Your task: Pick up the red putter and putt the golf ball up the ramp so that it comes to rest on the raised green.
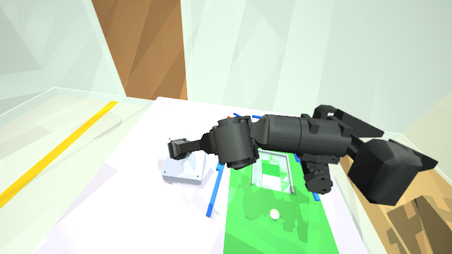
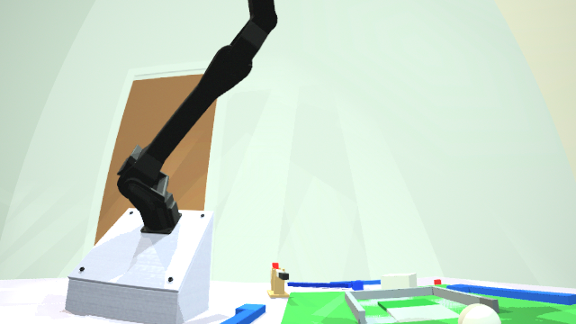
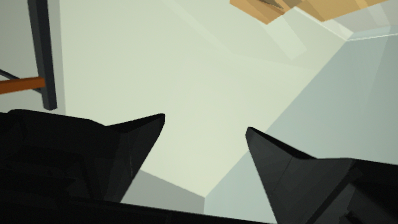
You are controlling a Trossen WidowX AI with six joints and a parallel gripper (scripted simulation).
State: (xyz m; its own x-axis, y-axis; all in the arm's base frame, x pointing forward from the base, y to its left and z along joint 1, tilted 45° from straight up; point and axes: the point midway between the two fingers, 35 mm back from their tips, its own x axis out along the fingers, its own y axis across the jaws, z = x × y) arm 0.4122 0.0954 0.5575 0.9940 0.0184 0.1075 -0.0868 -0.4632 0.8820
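Right now the tan piece is 61 cm to the left of my gripper tip, 59 cm below it and 24 cm behind it. From my gripper tip the other things lie so: small red dot 69 cm to the left, 62 cm below, 26 cm ahead; then white golf ball 60 cm below, 12 cm to the left, 1 cm ahead; then green mat 62 cm below, 30 cm to the left, 3 cm ahead.
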